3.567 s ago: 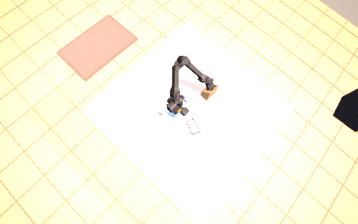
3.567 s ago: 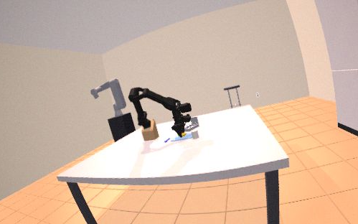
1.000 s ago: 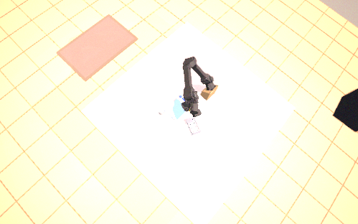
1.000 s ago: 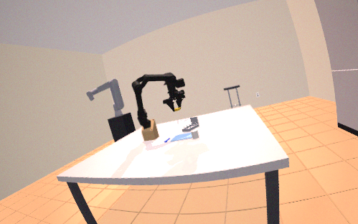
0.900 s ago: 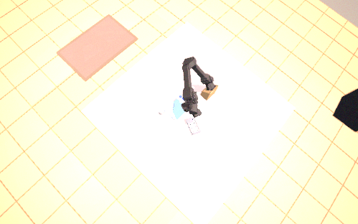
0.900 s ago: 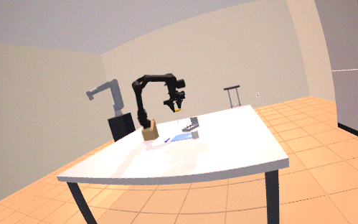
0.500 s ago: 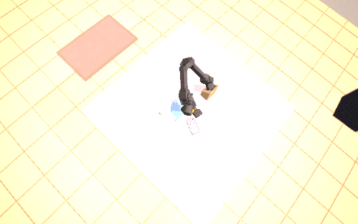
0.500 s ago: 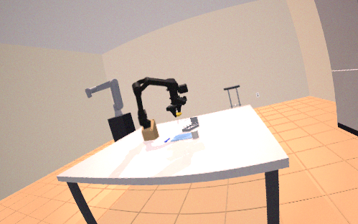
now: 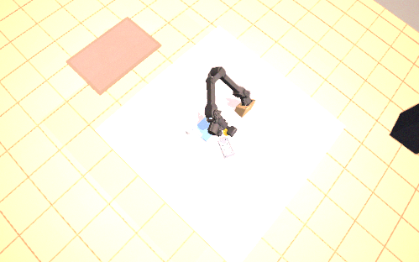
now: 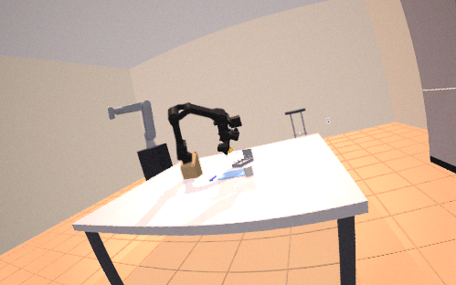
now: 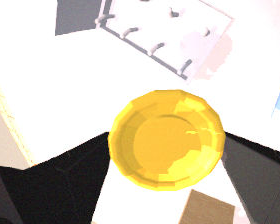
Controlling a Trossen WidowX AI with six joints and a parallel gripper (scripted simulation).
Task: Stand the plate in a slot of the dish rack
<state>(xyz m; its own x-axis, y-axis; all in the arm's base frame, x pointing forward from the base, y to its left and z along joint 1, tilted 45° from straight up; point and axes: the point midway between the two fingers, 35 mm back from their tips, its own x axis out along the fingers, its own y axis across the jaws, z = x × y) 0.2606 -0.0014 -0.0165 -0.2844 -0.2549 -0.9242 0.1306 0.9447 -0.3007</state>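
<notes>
Now: gripper tip 80 mm above the wire dish rack, 60 mm short of it and 50 mm to the right of it. Round my gripper tip: white cup 220 mm to the right, 140 mm ahead, 80 mm below; yellow plate 10 mm above; blue spoon 170 mm to the right, 100 mm below, 70 mm behind.
</notes>
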